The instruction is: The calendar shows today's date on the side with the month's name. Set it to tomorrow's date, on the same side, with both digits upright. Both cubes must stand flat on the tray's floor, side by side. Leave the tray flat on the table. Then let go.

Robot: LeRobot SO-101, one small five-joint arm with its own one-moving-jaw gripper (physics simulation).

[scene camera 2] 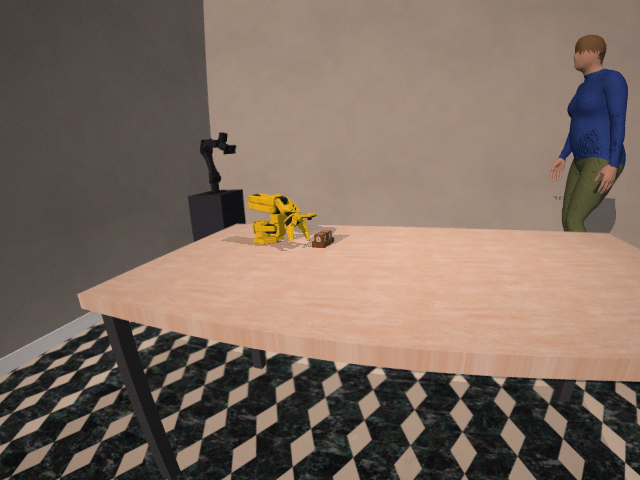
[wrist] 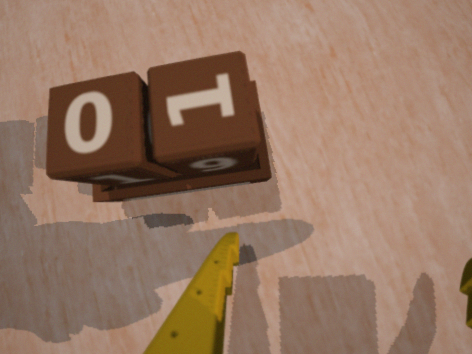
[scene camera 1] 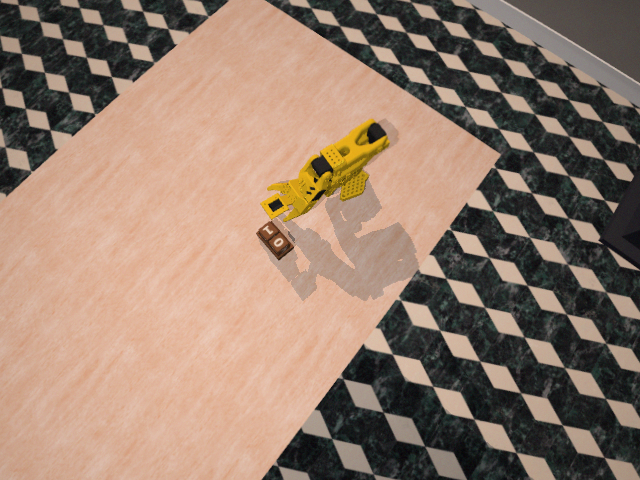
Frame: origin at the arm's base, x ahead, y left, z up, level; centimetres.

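Where they show: hand, tool point: [scene camera 2: 308,239] [wrist: 238,244] [scene camera 1: 284,219]; arm's base, link origin: [scene camera 2: 274,240] [scene camera 1: 338,186].
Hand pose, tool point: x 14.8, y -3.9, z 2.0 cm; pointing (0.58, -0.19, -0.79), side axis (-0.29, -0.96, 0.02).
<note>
Each offset is from my tool point to the top centre of the thing. Level surfaces: height alone.
A brown tray [scene camera 2: 320,245] [wrist: 187,188] stands on the table with two brown cubes side by side in it. In the wrist view the left cube @[dx +5.3, dy +3.0, dz +2.2 cm] [scene camera 1: 279,242] [wrist: 88,122] has an upright 0 on top and part of a 1 on its near side. The right cube @[dx +4.6, dy -0.4, dz +2.2 cm] [scene camera 1: 268,230] [wrist: 202,100] has a sideways 1 on top and a foreshortened 9 or 6 on its near side. The digits facing scene camera 2 are too small to read surely; no month's name is readable. My gripper [scene camera 1: 277,203] [scene camera 2: 299,240] [wrist: 349,257] is open and empty beside the tray, jaws apart, touching neither cube.
The pale wooden table @[dz -2.0 cm] [scene camera 1: 155,310] [scene camera 2: 413,289] bears the yellow arm [scene camera 1: 336,160] [scene camera 2: 268,204], whose shadow falls across the tray's surroundings. A black arm [scene camera 2: 209,160] on a dark pedestal [scene camera 2: 217,211] and a person in blue [scene camera 2: 594,113] are beyond the table.
</note>
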